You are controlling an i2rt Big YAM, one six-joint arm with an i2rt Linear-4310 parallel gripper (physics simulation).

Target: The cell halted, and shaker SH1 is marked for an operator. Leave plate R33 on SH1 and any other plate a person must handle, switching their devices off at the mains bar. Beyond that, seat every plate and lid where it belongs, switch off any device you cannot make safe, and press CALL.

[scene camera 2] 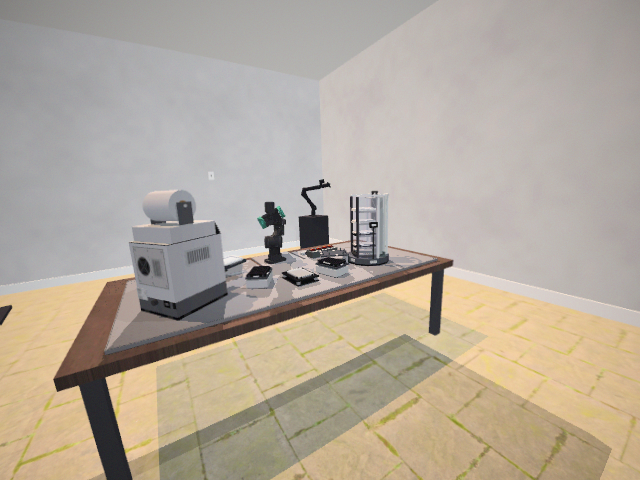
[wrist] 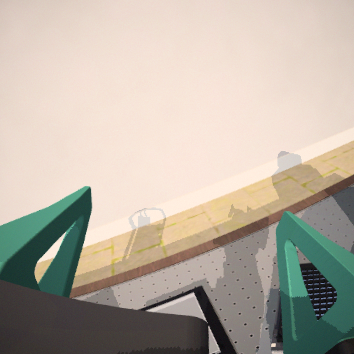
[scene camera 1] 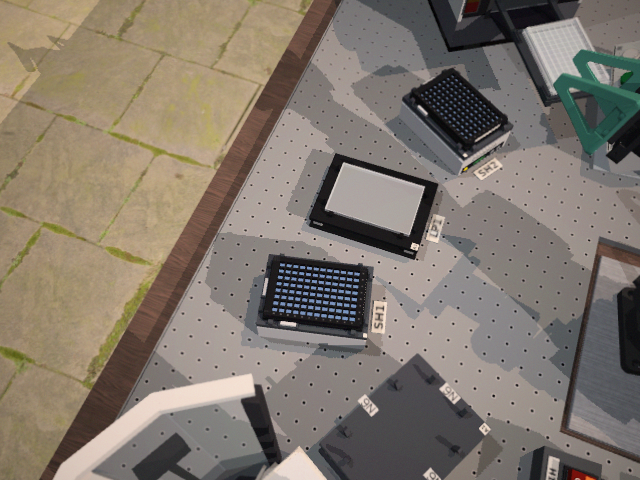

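Where they show: gripper, fingertip midpoint: [scene camera 2: 272, 216] [wrist: 188, 209] [scene camera 1: 567, 65]; arm's base, origin of the base link: [scene camera 2: 275, 260].
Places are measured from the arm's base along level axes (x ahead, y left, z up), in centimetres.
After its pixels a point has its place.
Shaker SH1 [scene camera 1: 310, 333] @(x 45.4, y 10.5, z 5.4 cm) [scene camera 2: 332, 271] @(x 50.5, y 0.7, z 3.4 cm) bears a black plate [scene camera 1: 316, 291] @(x 45.6, y 5.6, z 7.3 cm) with blue wells. Shaker SH2 [scene camera 1: 431, 136] @(x 33.2, y -24.8, z 3.5 cm) [scene camera 2: 258, 282] @(x 35.9, y -32.8, z 3.4 cm) bears another black plate [scene camera 1: 459, 105] @(x 30.1, y -28.5, z 7.3 cm) [wrist: 320, 287] @(x 30.6, y -30.6, z 6.7 cm), partly hidden by a finger in the wrist view. LP1 [scene camera 1: 361, 240] @(x 41.1, y -6.2, z 0.9 cm) [wrist: 214, 325] @(x 37.9, y -16.8, z 3.2 cm), a black nest, holds a pale flat rectangle [scene camera 1: 376, 196] @(x 40.0, y -12.1, z 4.0 cm) [wrist: 182, 306] @(x 43.9, y -14.3, z 4.0 cm). A white plate [scene camera 1: 555, 49] @(x 17.6, y -37.8, z 11.9 cm) lies on a dark tray at the upper right. My gripper [scene camera 1: 567, 67] @(x 23.2, y -14.7, z 31.4 cm) [scene camera 2: 271, 216] @(x 23.2, y -14.7, z 31.4 cm) [wrist: 188, 209] @(x 23.2, y -14.7, z 31.4 cm) is open and empty, raised above the table. The plate numbers are unreadable here.
A dark nest plate [scene camera 1: 398, 423] @(x 33.1, y 19.6, z 6.4 cm) marked N6 has upright pegs. A wood-edged grey tray [scene camera 1: 594, 372] @(x 7.7, y 6.7, z -0.1 cm) stands right, a box with a red switch [scene camera 1: 576, 472] @(x 12.4, y 20.8, z 5.6 cm) below it. In scene camera 2, a tall clear plate tower [scene camera 2: 379, 227] @(x 55.8, y 33.9, z 22.0 cm) and a big white device [scene camera 2: 196, 268] @(x 37.3, y -58.9, z 16.6 cm) flank the shakers.
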